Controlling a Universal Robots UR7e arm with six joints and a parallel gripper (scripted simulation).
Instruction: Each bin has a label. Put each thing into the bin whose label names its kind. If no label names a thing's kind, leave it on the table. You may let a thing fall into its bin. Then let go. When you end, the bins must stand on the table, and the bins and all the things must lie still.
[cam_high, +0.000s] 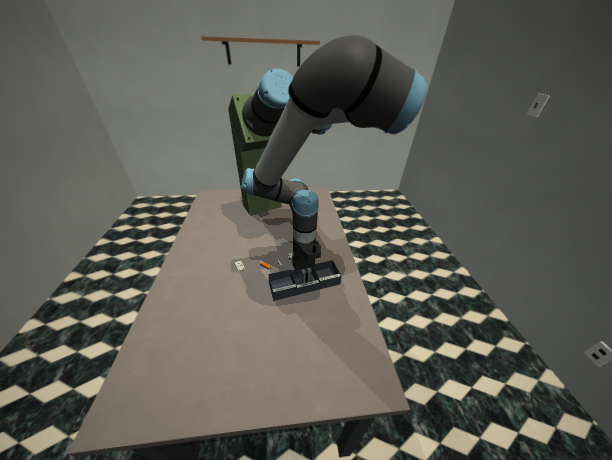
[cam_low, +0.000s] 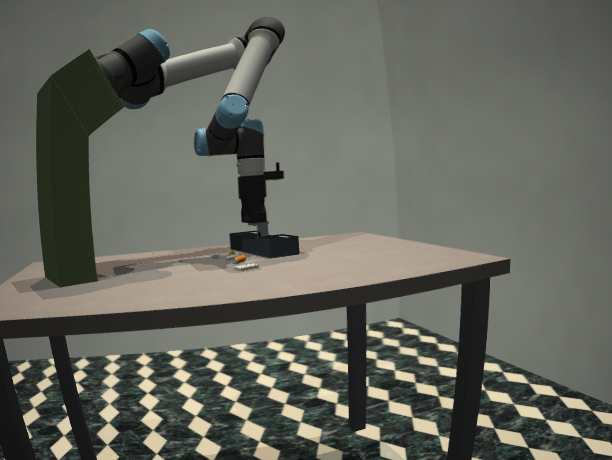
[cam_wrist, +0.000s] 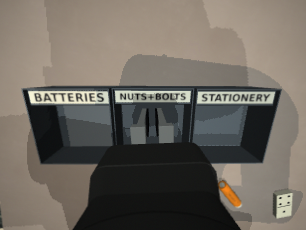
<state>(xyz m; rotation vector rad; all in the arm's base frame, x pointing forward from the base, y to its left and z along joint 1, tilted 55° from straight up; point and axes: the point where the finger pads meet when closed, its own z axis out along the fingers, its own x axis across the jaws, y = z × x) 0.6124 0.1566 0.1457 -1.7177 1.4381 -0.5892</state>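
The dark three-compartment bin row lies 1 cm below my hand. The rest, counted from my hand: orange battery: 8 cm behind, 16 cm to the right, 3 cm below; grey bolt: 9 cm behind, 10 cm to the right, 3 cm below; brass nut: 9 cm behind, 1 cm to the right, 3 cm below.
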